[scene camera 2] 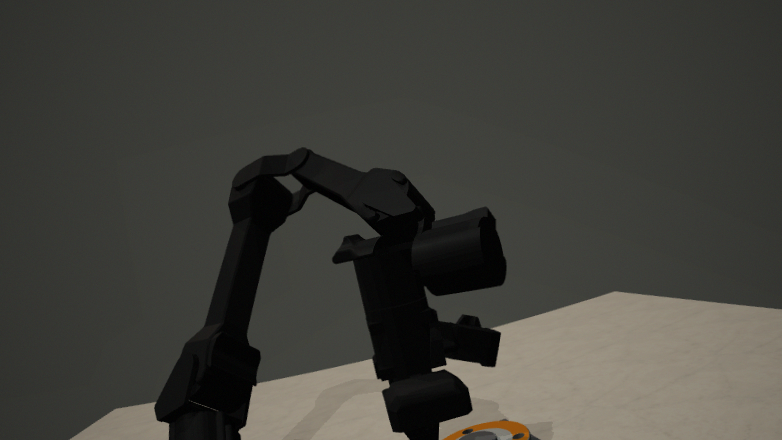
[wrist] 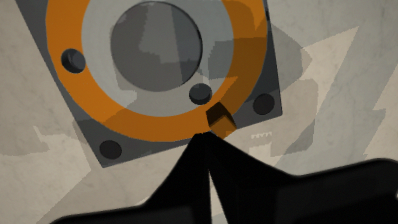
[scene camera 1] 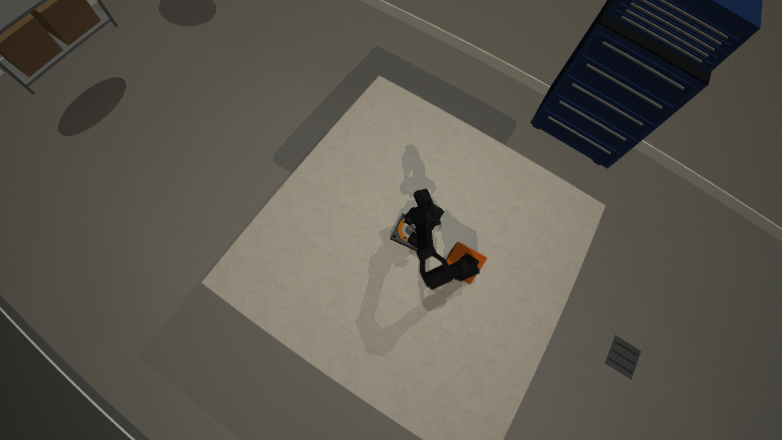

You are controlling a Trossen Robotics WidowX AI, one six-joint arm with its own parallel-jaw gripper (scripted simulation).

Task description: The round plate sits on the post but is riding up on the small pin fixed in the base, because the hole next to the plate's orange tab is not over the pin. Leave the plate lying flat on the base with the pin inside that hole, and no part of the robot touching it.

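Round plate, square base: both visible. My gripper too.
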